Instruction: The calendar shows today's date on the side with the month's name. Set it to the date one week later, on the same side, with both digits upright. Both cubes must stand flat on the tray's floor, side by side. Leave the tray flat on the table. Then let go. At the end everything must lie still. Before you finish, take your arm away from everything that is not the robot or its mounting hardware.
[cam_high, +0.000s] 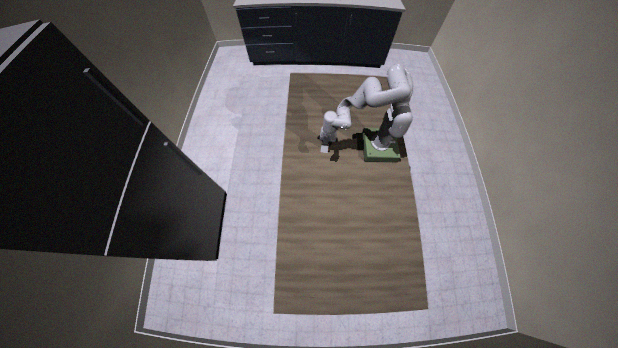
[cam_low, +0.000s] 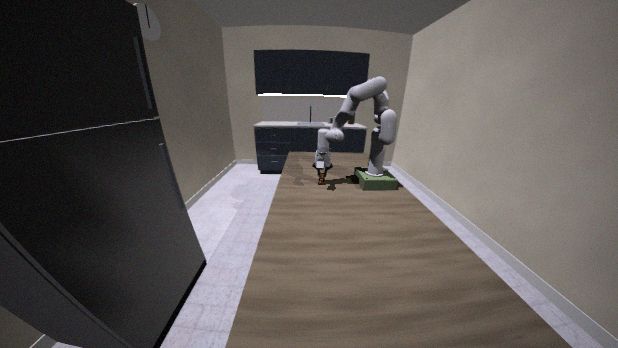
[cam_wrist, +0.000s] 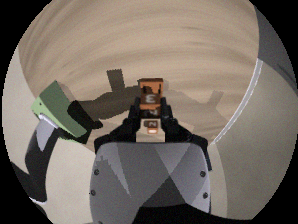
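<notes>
The calendar tray is 60 mm below my hand and 20 mm to the right of it. The rest, counted from my hand: calendar cube (10 mm below).
</notes>
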